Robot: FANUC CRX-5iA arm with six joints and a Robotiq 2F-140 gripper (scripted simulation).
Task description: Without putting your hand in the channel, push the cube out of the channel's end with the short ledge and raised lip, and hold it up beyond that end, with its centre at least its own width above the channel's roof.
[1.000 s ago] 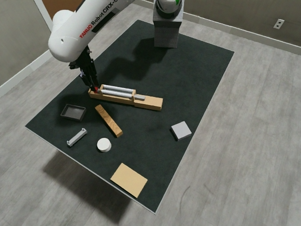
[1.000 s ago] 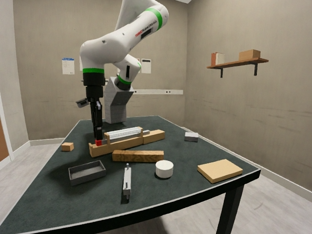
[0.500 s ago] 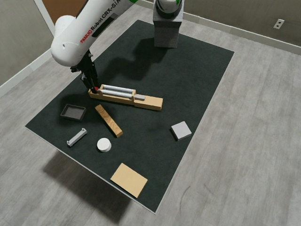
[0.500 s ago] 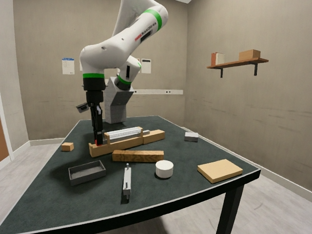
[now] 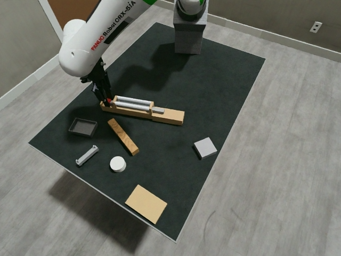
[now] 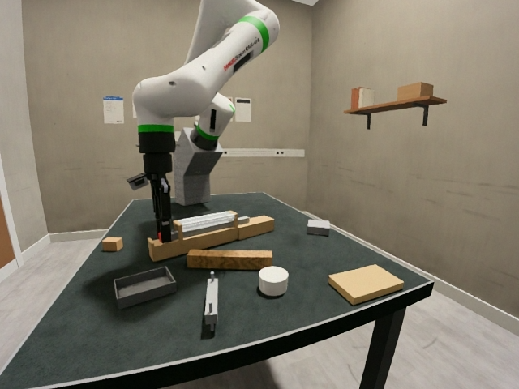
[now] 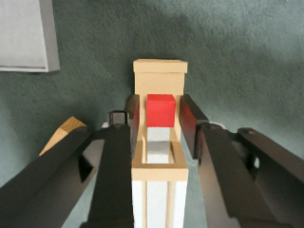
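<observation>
Right now my hand is 20 mm above the red cube. Also, from my hand: wooden block (180 mm to the right, 70 mm below, 70 mm behind); then grey tray (180 mm ahead, 70 mm below, 20 mm to the right); then wooden beam (180 mm to the left, 90 mm ahead, 60 mm below).
</observation>
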